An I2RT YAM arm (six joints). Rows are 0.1 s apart.
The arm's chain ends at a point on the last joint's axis. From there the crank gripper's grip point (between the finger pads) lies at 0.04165 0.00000 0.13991 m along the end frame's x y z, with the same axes.
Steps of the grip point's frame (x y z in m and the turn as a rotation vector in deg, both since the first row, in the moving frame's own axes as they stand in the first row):
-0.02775 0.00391 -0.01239 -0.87 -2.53 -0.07
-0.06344 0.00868 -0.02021 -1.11 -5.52 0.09
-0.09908 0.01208 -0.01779 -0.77 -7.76 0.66
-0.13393 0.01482 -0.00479 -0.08 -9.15 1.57
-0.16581 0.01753 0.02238 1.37 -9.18 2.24
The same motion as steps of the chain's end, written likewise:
-0.02153 0.00182 -0.01408 -0.87 -2.53 -0.07
-0.04979 0.00588 -0.02354 -1.11 -5.52 0.09
-0.07979 0.00980 -0.02212 -0.77 -7.76 0.66
-0.11114 0.01379 -0.00963 -0.08 -9.15 1.57
-0.14300 0.01976 0.01755 1.37 -9.18 2.24

